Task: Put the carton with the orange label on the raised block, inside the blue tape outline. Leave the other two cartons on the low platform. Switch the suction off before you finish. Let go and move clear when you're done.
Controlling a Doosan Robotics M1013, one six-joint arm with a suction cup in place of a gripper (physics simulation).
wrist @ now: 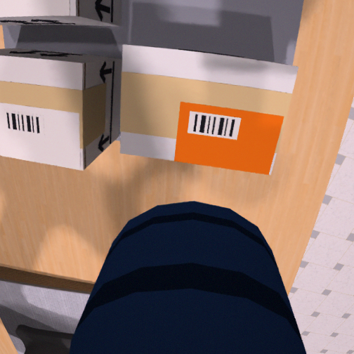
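Observation:
The carton with the orange label (150, 107) lies label side up at the front right of the low platform (200, 32). A second carton (42, 112) with a white barcode label stands to its left, across a narrow gap. Part of the third carton (37, 9) shows at the top left. My dark blue suction tool (194, 205) fills the bottom middle. Its visible end is apart from the orange-label carton, with wood showing between them in the view. No carton shows on it. The cup's lower face is hidden. The raised block and blue tape outline do not show.
The wooden table (150, 187) extends in front of the cartons and down the right side. Its right edge borders the tiled floor (330, 255). At the lower left are a dark brown edge (47, 280), a grey surface (40, 307) and a dark shape.

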